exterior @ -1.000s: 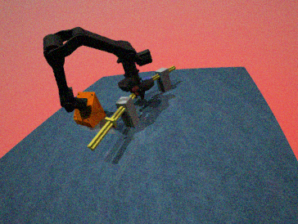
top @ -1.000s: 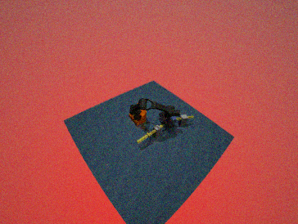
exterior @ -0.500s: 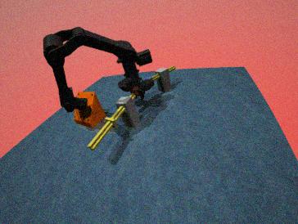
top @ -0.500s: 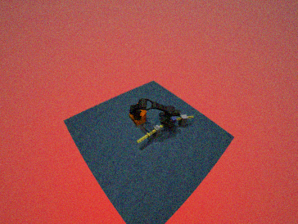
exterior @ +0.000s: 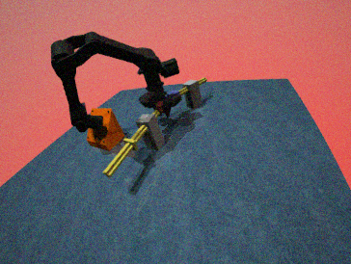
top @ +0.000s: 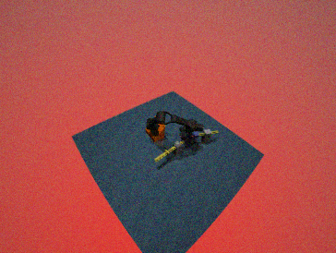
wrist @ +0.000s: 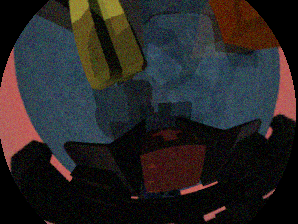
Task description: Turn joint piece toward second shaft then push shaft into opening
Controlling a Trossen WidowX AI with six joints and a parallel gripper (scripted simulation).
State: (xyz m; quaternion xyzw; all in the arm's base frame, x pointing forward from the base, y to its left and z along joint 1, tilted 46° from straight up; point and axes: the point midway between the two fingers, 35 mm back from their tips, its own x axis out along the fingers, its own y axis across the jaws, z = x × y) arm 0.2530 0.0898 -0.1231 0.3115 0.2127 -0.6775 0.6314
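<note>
Right now my gripper tip is 4 cm below the red square joint piece and 1 cm to the right of it.
</note>
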